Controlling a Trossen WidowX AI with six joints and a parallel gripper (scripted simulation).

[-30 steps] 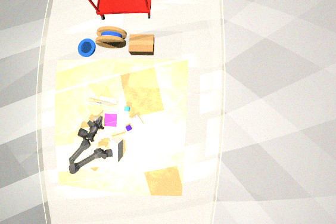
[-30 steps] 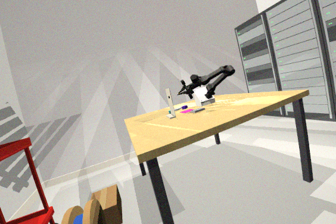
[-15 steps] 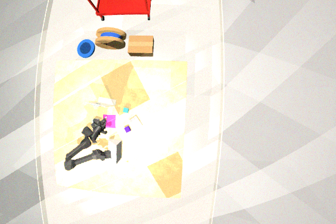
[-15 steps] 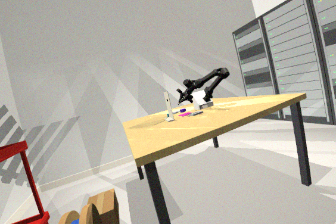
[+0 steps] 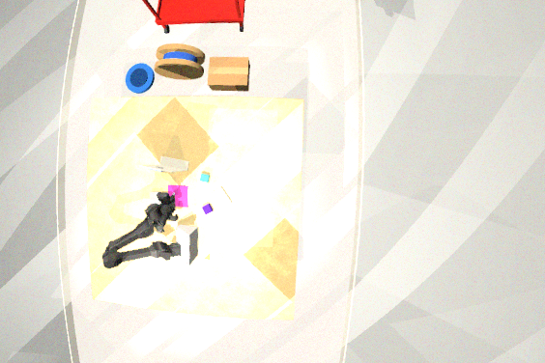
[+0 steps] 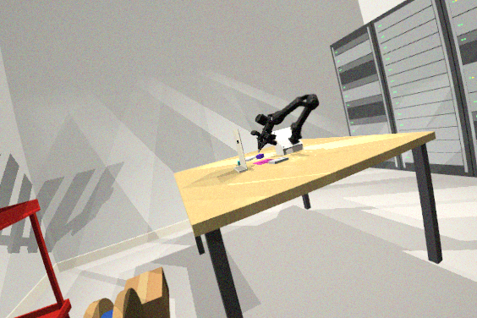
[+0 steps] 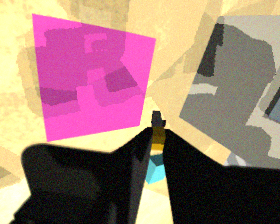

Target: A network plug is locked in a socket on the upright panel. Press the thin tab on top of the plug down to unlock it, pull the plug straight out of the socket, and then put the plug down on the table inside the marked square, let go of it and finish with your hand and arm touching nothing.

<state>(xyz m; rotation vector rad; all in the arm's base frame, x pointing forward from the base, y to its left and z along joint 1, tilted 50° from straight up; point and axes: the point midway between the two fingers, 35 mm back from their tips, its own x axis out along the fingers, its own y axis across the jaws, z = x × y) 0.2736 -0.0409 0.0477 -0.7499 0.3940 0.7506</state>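
Now: gripper tip 10 mm past the magenta marked square, 10 mm to the right of it and 80 mm above it. Also, from my gripper tip: upright panel (150 mm ahead, 30 mm to the left, 30 mm above); then network plug (right at my gripper tip); then cyan block (80 mm ahead, 160 mm to the right, 70 mm below).
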